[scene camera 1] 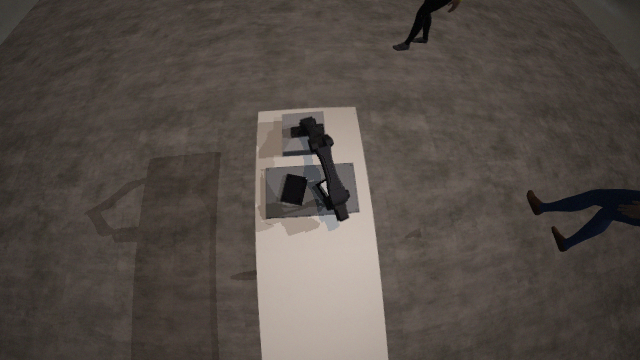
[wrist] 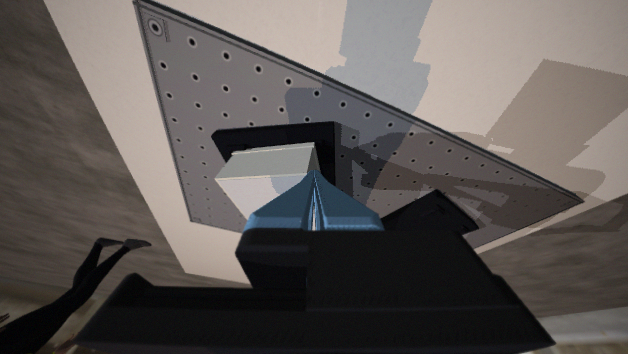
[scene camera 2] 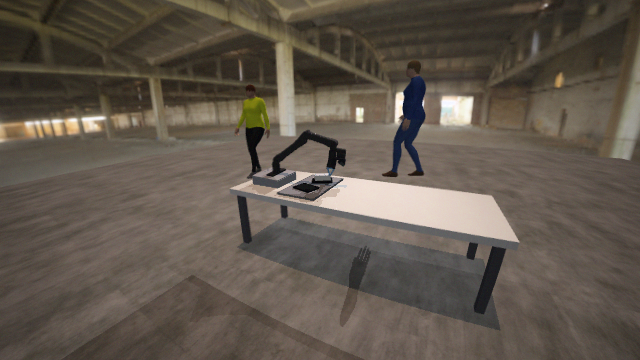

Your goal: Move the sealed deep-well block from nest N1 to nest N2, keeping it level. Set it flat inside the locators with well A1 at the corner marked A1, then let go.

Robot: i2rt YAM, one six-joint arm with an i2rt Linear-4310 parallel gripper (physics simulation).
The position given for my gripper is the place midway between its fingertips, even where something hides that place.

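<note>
In the wrist view my gripper (wrist: 314,176) is shut, and it touches a pale grey block (wrist: 251,178). I can also see a black nest (wrist: 322,133) and a black nest (wrist: 434,211), as well as a grey perforated plate (wrist: 384,162).
</note>
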